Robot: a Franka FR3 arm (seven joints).
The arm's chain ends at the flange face. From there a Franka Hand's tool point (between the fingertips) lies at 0.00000 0.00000 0.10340 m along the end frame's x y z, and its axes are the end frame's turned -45 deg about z.
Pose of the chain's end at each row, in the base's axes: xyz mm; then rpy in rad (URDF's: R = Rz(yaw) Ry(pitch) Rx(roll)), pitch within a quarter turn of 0, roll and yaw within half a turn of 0:
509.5 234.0 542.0 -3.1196 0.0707 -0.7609
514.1 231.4 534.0 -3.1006 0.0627 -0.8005
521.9 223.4 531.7 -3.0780 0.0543 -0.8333
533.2 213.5 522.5 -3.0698 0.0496 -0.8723
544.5 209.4 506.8 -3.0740 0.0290 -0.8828
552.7 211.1 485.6 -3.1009 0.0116 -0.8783
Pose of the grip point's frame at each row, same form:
505.8 240.7 438.9 -3.0760 0.0344 0.0248
512.6 239.0 430.9 -3.0683 0.0154 -0.0158
523.0 232.0 428.7 -3.0582 -0.0065 -0.0499
535.6 222.2 419.5 -3.0558 -0.0156 -0.0894
548.0 216.1 403.7 -3.0733 -0.0272 -0.0993
555.2 214.7 382.3 -3.1046 -0.0206 -0.0935

